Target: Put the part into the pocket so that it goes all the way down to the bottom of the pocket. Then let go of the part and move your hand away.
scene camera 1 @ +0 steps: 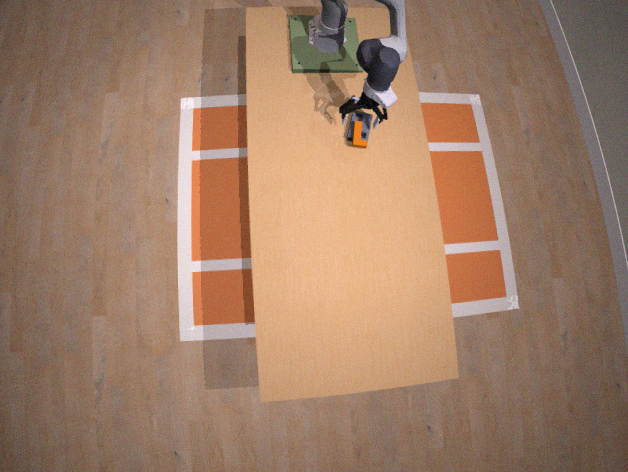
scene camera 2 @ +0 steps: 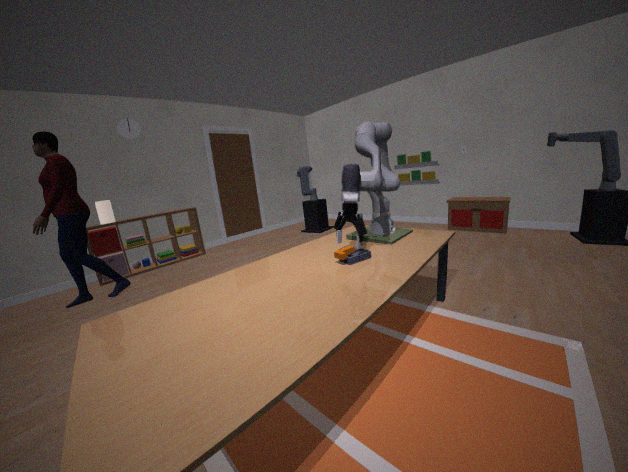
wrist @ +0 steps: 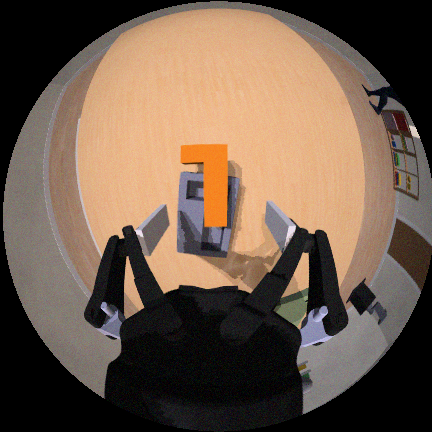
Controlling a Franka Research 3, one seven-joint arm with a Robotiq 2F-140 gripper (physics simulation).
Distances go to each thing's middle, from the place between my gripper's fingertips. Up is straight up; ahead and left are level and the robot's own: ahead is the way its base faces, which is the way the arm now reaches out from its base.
Labels:
I see my gripper 40 mm short of the orange L-shaped block (wrist: 213,157) and 20 mm above it. From my hand the other things lie so: pocket block (wrist: 192,237) (60 mm below, 20 mm to the left, 20 mm behind).

